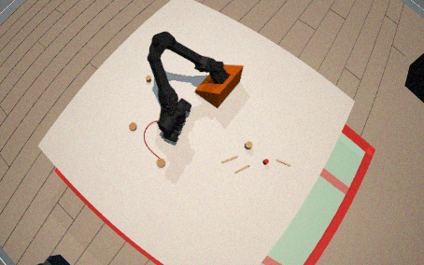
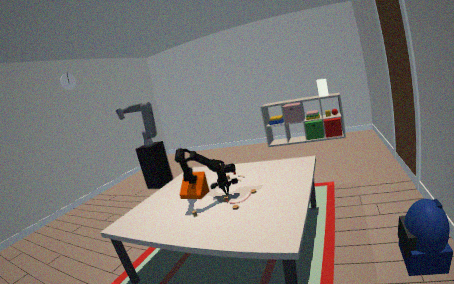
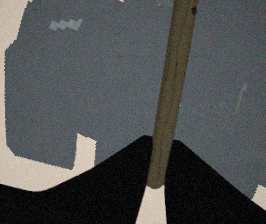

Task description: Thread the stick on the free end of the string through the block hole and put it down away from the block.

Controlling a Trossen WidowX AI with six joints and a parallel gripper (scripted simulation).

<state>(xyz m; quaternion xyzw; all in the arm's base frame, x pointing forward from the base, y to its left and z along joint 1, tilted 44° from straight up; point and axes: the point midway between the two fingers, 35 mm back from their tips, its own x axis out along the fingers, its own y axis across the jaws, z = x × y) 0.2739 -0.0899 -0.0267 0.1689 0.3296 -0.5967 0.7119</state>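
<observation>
Right now the wooden block is 8 cm to the right of my gripper tip, 2 cm ahead of it and 1 cm above it. Also, from my gripper tip: round wooden button (18 cm ahead, 4 cm to the left); thin wooden stick (4 cm to the right, 1 cm ahead, 1 cm above).
</observation>
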